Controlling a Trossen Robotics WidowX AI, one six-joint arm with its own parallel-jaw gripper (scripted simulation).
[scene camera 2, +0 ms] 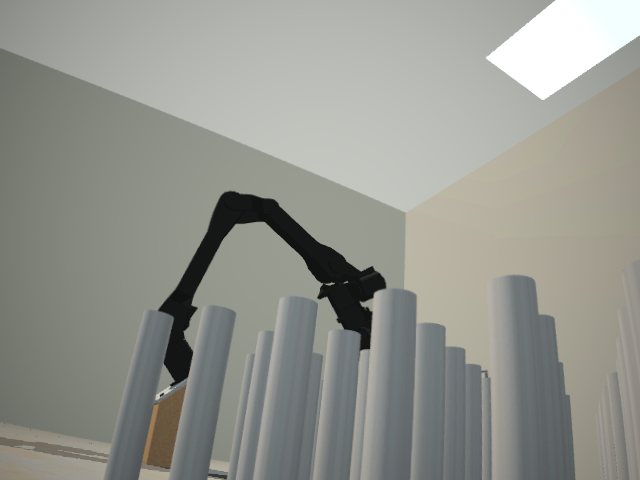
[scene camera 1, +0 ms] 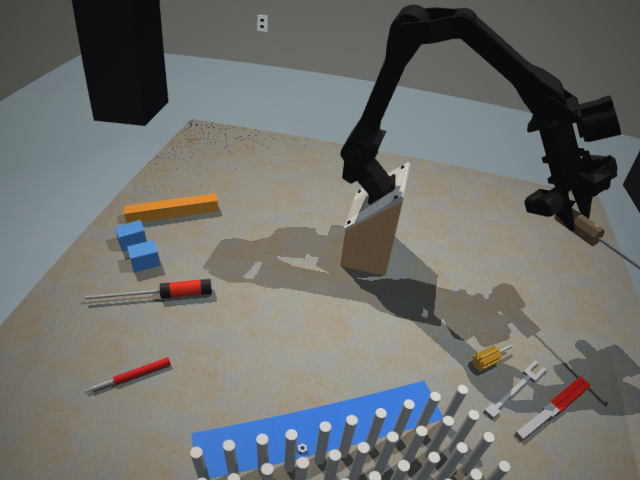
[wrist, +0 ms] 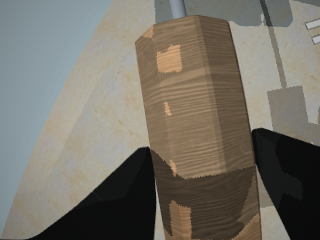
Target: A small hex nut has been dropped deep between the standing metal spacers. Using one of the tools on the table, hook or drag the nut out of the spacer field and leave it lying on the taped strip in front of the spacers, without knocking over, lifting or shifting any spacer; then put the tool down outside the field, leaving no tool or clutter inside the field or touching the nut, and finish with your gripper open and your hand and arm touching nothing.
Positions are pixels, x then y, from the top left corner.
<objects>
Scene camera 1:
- gripper: 579, 224
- orange bar: 165, 209
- blue taped strip: 306, 423
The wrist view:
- gripper: 202, 149
</objects>
